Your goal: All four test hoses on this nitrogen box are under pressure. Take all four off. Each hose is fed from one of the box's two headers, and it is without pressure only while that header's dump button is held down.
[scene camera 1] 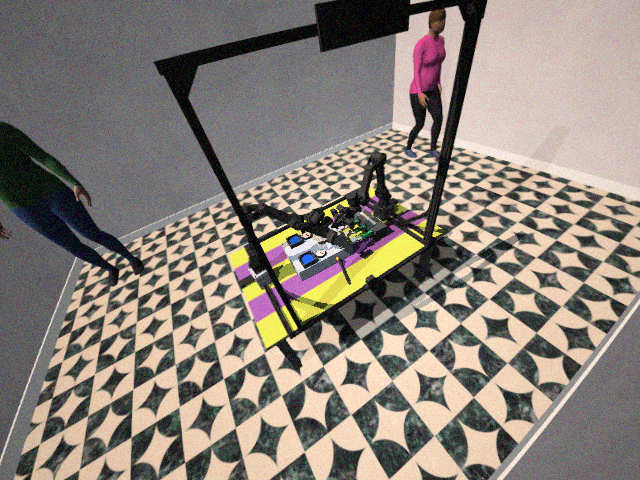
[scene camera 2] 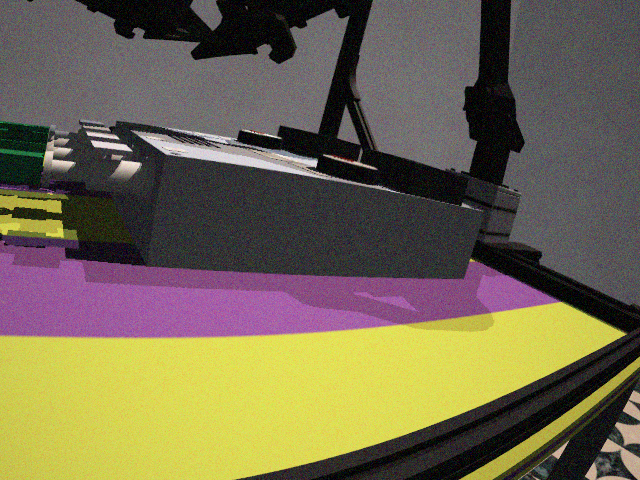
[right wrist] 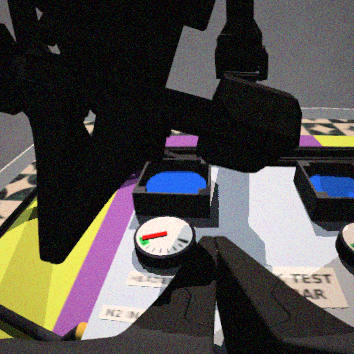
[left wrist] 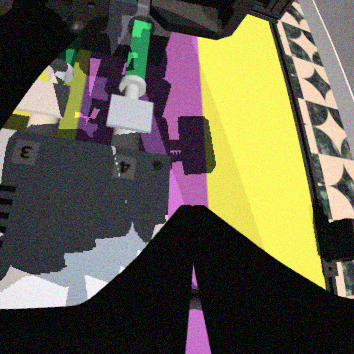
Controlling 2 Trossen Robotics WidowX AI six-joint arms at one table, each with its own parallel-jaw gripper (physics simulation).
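Frame: origin at the left arm's base, x ahead, y left, z up, level; centimetres.
Where they show: left gripper, fingertip midpoint: [scene camera 1: 337,236] [scene camera 2: 192,56] [right wrist: 51,261] [left wrist: 190,216]; right gripper, fingertip midpoint: [scene camera 1: 330,227] [scene camera 2: 214,39] [right wrist: 211,246]; left arm's base, origin of the base link: [scene camera 1: 258,268] [scene camera 2: 485,181]; right arm's base, origin of the base link: [scene camera 1: 383,205].
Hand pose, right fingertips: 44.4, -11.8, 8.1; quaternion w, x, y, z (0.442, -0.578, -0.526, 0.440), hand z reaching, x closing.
Observation:
Things, the pixels of their centre, and the offset from my right fingertips, as dx, dy, dz. "pt": a spot on its surface instead.
- gauge, surface spot: [right wrist: 165,237] pt -11.1, -2.5, -9.8
- green-sleeved hose, surface spot: [left wrist: 140,50] pt +18.8, -8.5, -12.8
- white coupling, surface spot: [left wrist: 131,114] pt +9.8, -7.0, -11.6
- green hose, surface spot: [left wrist: 71,55] pt +17.1, -1.8, -12.9
- dark inlet hose, surface spot: [right wrist: 30,322] [scene camera 1: 343,271] pt -7.6, -17.0, -18.0
The nitrogen box [scene camera 1: 334,256] [scene camera 2: 310,227] [left wrist: 60,200] has two blue dump buttons [scene camera 1: 294,239] [scene camera 1: 308,259] [right wrist: 176,182] [right wrist: 332,186] in black guards. The needle of one gauge [right wrist: 165,237] points at its green mark. At port 4 a green-sleeved hose [left wrist: 140,50] lines up with the white coupling [left wrist: 131,114]; part of another green hose [left wrist: 71,55] shows by port 3. Whether they are seated is unclear. My left gripper [left wrist: 190,216] is shut and empty, over the purple stripe beside the port 4 corner. My right gripper [right wrist: 211,246] is shut and empty above the box face beside that gauge.
My left arm reaches across the box close in front of the right wrist camera. A dark inlet hose [scene camera 1: 344,271] [right wrist: 30,322] lies at the box's side. Black rails [scene camera 2: 465,418] edge the striped table. Two people stand beyond the frame [scene camera 1: 206,144].

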